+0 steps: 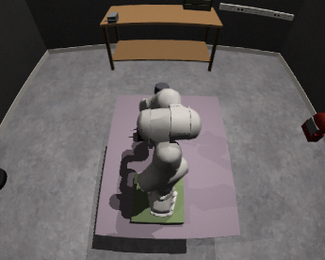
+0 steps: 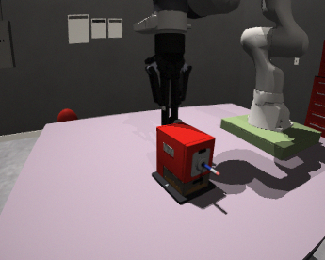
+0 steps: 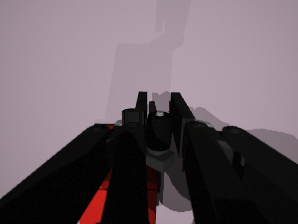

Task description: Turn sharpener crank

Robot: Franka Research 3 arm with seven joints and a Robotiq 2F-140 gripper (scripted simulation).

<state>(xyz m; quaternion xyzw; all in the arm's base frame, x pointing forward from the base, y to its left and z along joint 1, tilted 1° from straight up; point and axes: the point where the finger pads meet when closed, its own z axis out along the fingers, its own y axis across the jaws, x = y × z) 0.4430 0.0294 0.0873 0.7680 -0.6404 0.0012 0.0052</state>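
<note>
The black knob is 20 mm to the left of my hand and 10 mm below it.
</note>
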